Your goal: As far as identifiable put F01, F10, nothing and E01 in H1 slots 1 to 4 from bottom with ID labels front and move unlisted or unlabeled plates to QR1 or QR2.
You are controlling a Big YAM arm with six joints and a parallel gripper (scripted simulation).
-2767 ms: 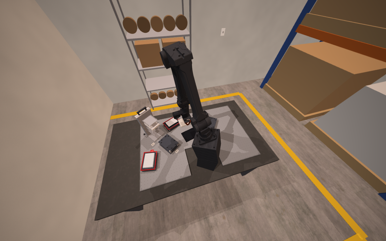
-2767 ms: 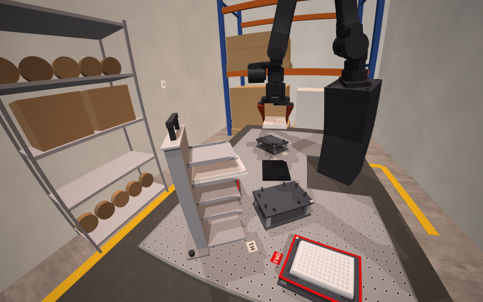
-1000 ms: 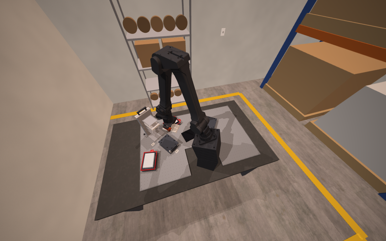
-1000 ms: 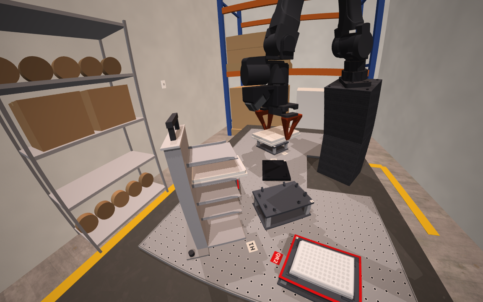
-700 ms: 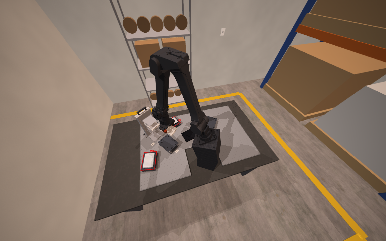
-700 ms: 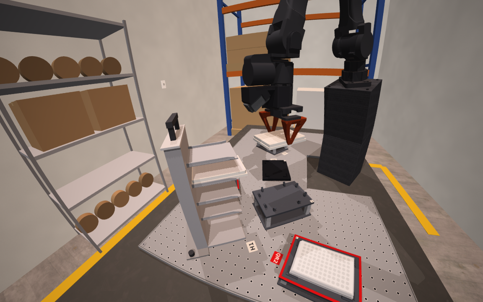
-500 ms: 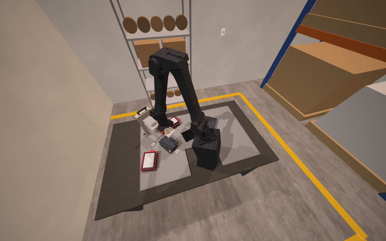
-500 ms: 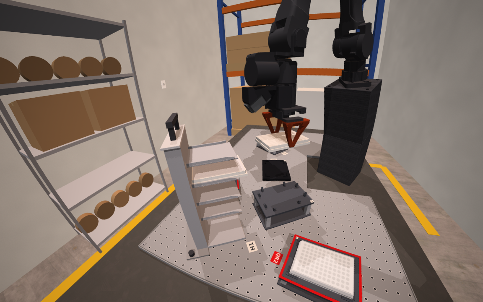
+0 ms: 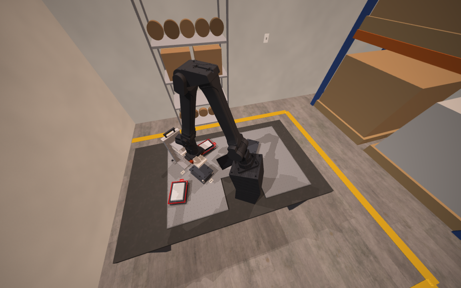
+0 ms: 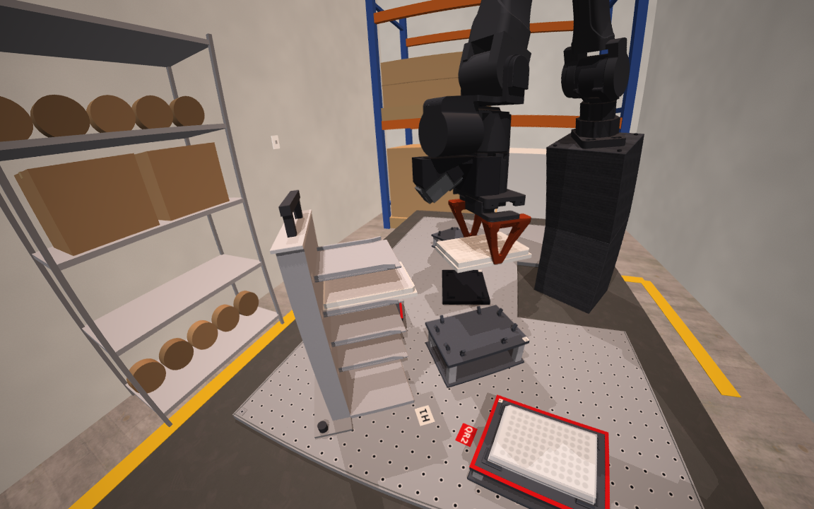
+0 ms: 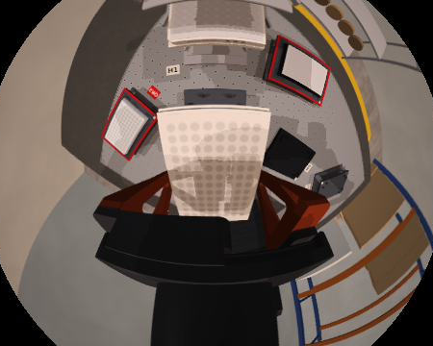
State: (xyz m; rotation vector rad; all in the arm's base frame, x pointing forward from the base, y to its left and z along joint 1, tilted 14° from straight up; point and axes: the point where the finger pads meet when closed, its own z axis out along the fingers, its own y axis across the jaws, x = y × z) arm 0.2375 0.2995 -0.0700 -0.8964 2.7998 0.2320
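Now: the dark regrip nest 180 mm below my hand. The rest, counted from my hand: H1 deck label: 230 mm below, 160 mm to the left, 50 mm ahead; then quarantine nest QR2: 200 mm below, 190 mm to the left, 120 mm behind; then plate hotel H1: 220 mm ahead, 150 mm to the left, 80 mm below.
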